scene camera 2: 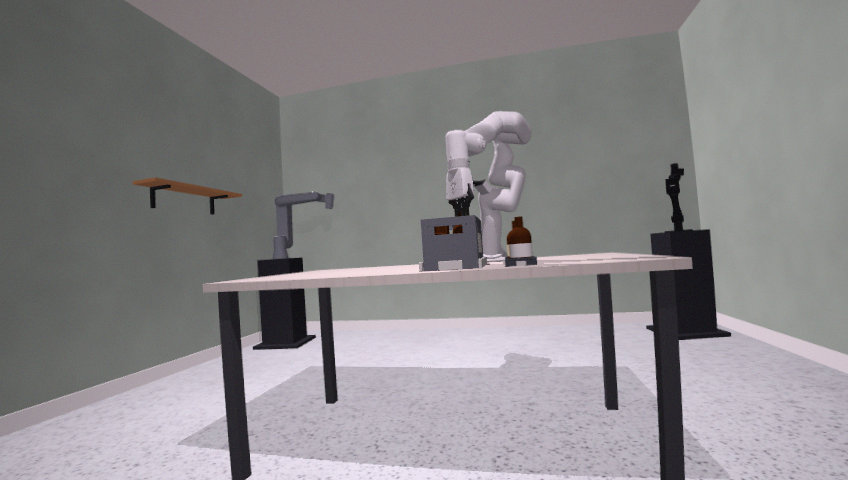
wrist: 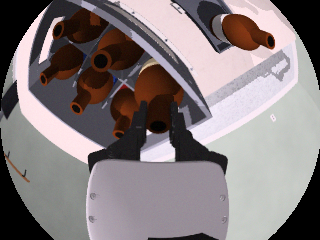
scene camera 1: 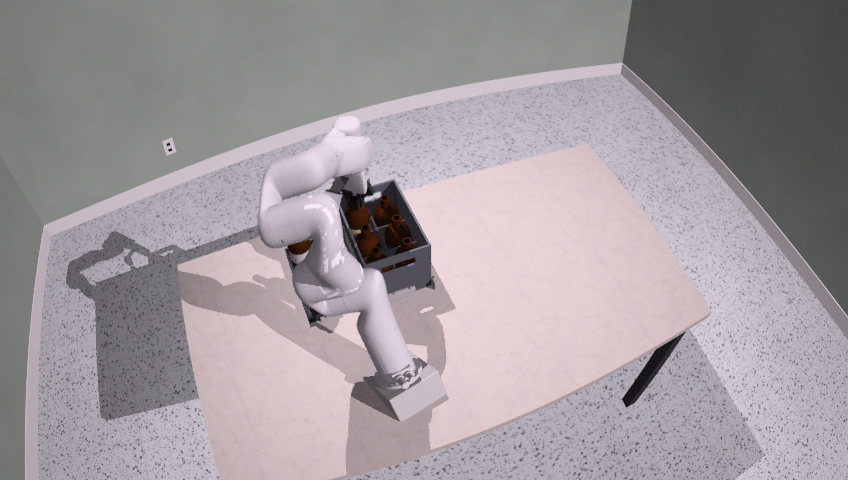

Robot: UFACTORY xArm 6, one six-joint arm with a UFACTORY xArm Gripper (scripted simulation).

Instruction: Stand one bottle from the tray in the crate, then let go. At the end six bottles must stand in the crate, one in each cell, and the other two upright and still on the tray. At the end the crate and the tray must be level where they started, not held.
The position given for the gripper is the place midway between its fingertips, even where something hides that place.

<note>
In view: the gripper [scene camera 2: 462, 219] and a grey crate [scene camera 1: 418, 274].
The grey crate is seen too in scene camera 2 [scene camera 2: 464, 246]. The gripper shows as well in the wrist view [wrist: 158, 110] and in scene camera 1 [scene camera 1: 355, 205].
</note>
